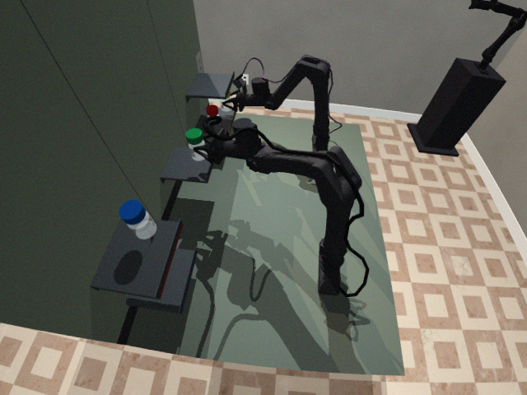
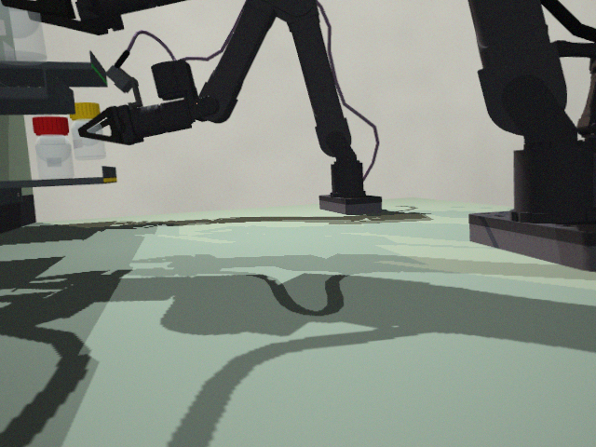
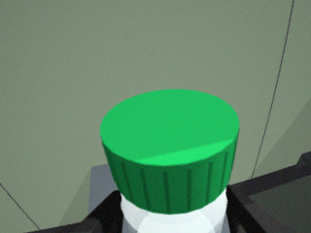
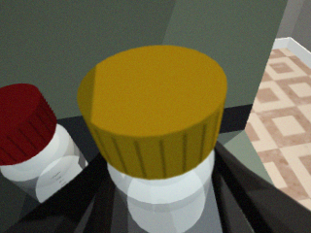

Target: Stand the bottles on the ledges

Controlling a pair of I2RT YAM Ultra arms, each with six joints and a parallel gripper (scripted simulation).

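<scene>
Now: right hand 1 cm short of the green-capped bottle, 44 cm to the right of it and 10 cm below it. Round my right hand: blue-capped bottle: 6 cm ahead, 78 cm to the left, 15 cm above; red-capped bottle: 4 cm ahead, 10 cm to the left, 4 cm below; yellow-capped bottle: right at my right hand.
</scene>
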